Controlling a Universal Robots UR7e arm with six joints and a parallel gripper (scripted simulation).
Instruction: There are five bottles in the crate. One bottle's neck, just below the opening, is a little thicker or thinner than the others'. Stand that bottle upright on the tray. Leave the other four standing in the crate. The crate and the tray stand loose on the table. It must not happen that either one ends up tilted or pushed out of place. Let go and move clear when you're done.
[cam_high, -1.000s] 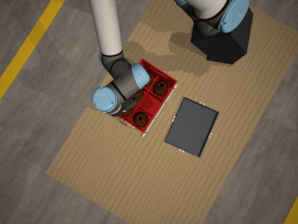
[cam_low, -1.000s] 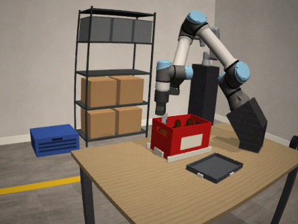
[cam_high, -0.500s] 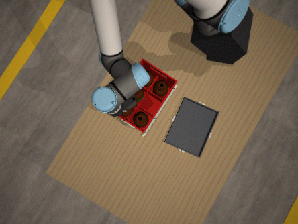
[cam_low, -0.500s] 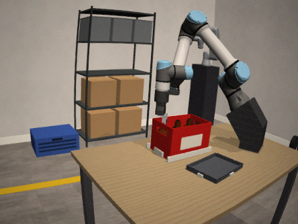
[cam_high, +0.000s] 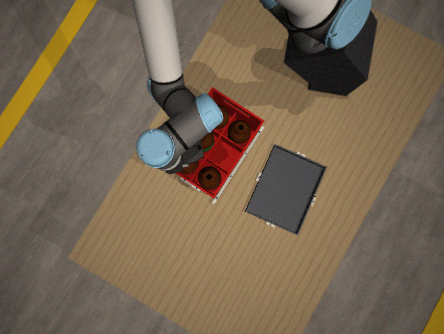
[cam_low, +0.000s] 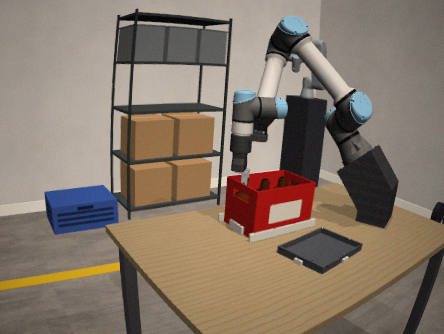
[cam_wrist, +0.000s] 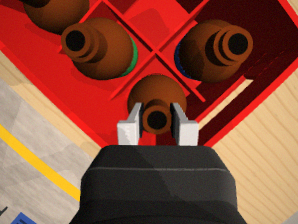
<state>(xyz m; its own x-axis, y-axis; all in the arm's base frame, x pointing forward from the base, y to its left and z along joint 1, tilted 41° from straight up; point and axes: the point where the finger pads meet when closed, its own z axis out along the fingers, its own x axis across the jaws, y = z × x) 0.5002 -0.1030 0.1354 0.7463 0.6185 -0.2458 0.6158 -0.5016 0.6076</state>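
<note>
Right now the red crate is 90 mm behind my hand, 50 mm to the left of it and 80 mm below it. Round my hand: dark grey tray (80 mm behind, 330 mm to the left, 150 mm below).
</note>
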